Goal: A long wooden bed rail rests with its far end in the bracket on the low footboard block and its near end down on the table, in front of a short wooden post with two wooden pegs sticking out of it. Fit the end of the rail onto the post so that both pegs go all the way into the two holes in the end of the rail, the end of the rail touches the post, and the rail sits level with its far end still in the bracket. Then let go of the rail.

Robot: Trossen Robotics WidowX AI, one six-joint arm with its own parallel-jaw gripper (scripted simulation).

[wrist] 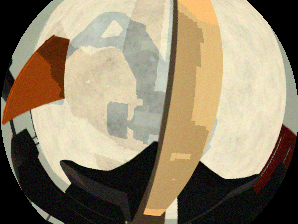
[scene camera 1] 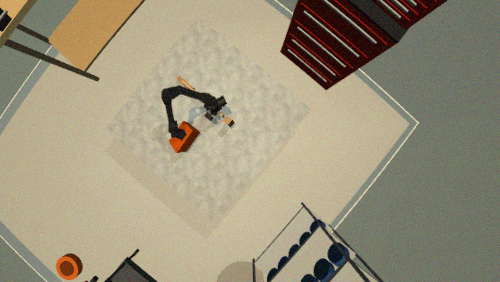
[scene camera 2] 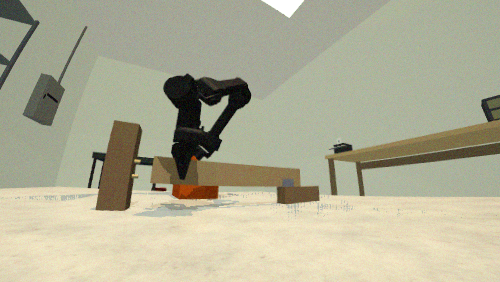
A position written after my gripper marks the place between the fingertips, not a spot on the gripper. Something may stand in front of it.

Note:
In view: my gripper (scene camera 2: 181, 179), a long wooden rail (scene camera 2: 164, 170) and an upright post (scene camera 2: 115, 189).
My gripper shows as well in the wrist view (wrist: 167, 146).

